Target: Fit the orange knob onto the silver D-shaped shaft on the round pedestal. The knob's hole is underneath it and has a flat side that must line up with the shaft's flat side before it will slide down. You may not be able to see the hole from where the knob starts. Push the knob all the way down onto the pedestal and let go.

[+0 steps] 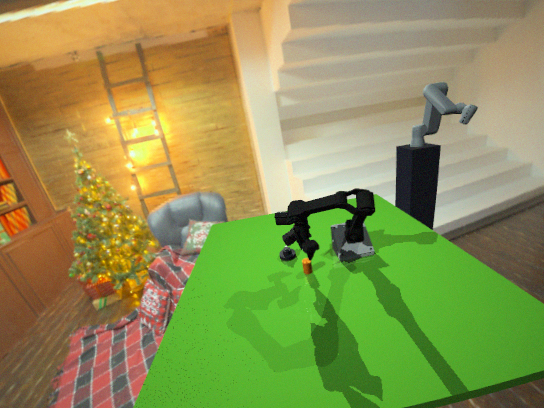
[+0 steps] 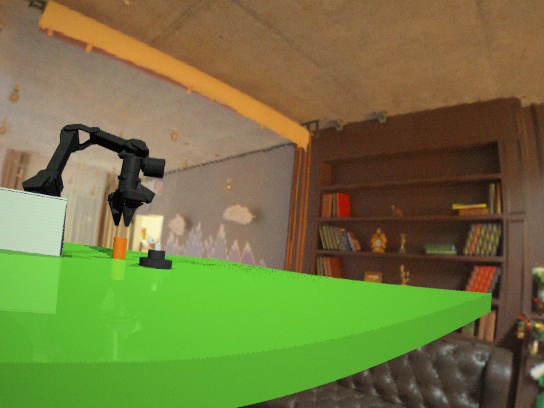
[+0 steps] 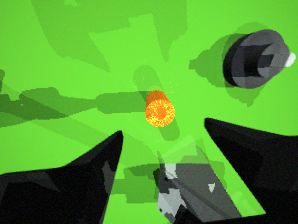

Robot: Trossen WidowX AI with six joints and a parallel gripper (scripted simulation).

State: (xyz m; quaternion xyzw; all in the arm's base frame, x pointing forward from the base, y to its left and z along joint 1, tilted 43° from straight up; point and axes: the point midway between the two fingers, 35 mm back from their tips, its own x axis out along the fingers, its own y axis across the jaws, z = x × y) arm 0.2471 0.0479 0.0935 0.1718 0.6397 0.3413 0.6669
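My gripper tip is 50 mm above the orange knob. Round my gripper tip: dark round pedestal: 80 mm ahead, 150 mm to the right, 60 mm below.
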